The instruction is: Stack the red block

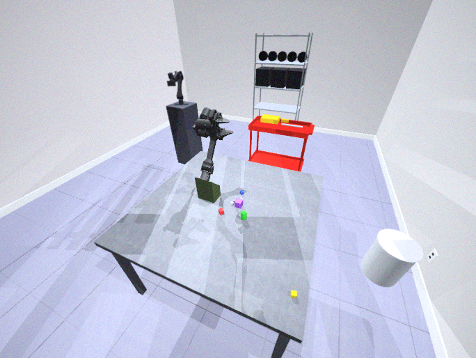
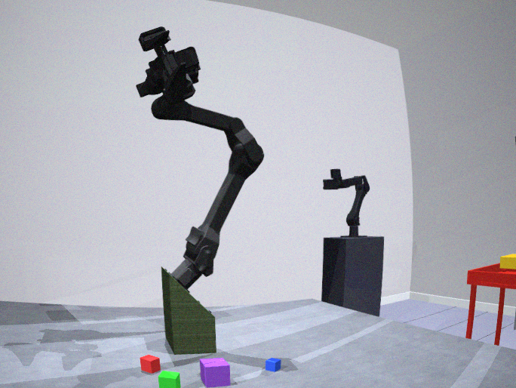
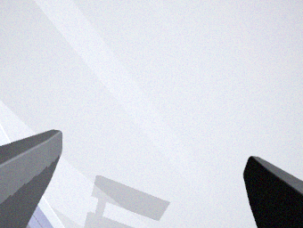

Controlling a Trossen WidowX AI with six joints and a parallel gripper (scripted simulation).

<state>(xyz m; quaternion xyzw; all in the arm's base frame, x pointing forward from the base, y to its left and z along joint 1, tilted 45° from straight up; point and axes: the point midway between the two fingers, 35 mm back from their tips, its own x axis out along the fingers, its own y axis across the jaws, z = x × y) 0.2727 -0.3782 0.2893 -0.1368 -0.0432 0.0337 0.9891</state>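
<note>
Right now my gripper tip is 80 mm past the red block, 40 mm to the left of it and 640 mm above it. The rest, counted from my gripper tip: purple cube: 80 mm to the left, 630 mm below; blue cube: 50 mm behind, 220 mm to the left, 640 mm below; green block: 80 mm ahead, 10 mm to the right, 610 mm below.
</note>
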